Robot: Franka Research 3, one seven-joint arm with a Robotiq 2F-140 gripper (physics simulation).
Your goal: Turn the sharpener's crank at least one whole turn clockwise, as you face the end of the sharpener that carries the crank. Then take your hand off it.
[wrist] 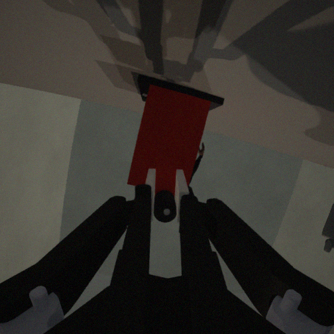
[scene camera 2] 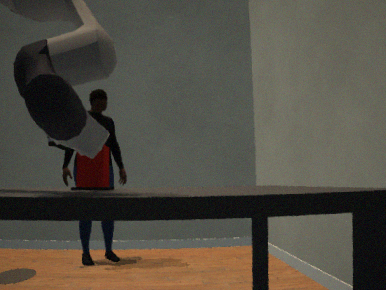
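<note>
The sharpener is a red box standing upright on a thin black base on the table. In the wrist view it appears upside down, with its base at the top. My gripper is shut on the crank's black rounded handle, which shows between the two fingers, beside the red body. The rest of the crank is hidden or too dark to tell. In the scene view the arm's wrist and hand overlap the top of the red box, and the fingertips cannot be made out.
The table has a dark edge that runs across the scene view. A person in dark clothes stands on the wooden floor behind it. The arm's links hang at the upper left. Dark shadows lie on the table in the wrist view.
</note>
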